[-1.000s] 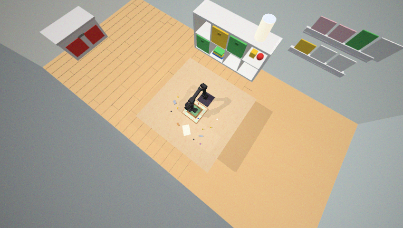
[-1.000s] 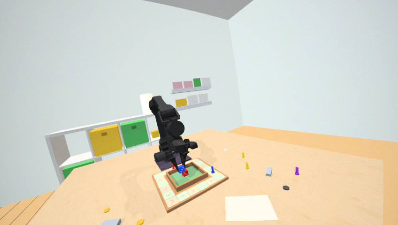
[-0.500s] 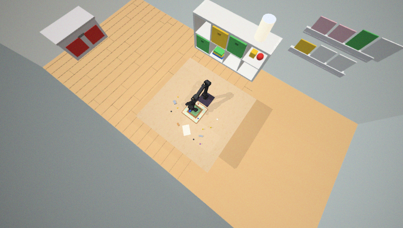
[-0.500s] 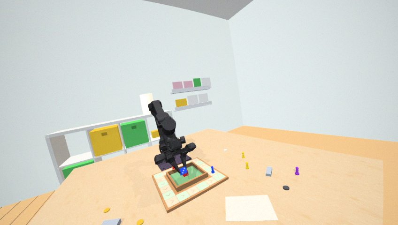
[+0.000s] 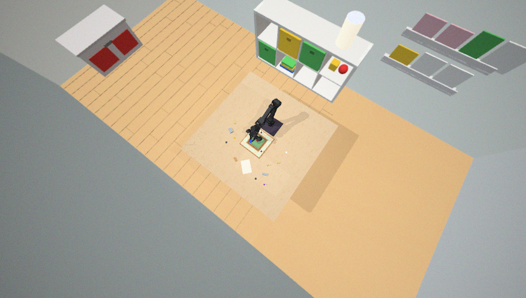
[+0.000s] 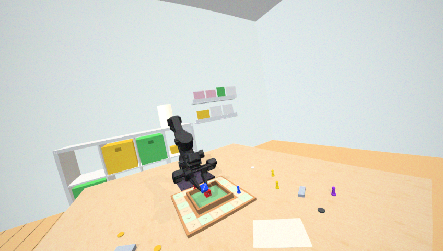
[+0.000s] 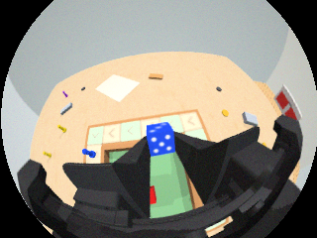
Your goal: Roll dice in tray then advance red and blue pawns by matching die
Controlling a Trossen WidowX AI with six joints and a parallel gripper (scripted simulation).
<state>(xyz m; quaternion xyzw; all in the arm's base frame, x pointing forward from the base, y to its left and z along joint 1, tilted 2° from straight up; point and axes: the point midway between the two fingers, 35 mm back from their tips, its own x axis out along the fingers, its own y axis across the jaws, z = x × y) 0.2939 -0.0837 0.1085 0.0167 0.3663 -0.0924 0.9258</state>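
My gripper tip is 170 mm past the red pawn, 60 mm above it and 40 mm to the right of it. Also, from my gripper tip: green tray 90 mm below, 50 mm behind, 40 mm to the left; then white sheet 260 mm ahead, 90 mm below, 70 mm to the left; then blue pawn 140 mm to the left, 60 mm below, 40 mm ahead.
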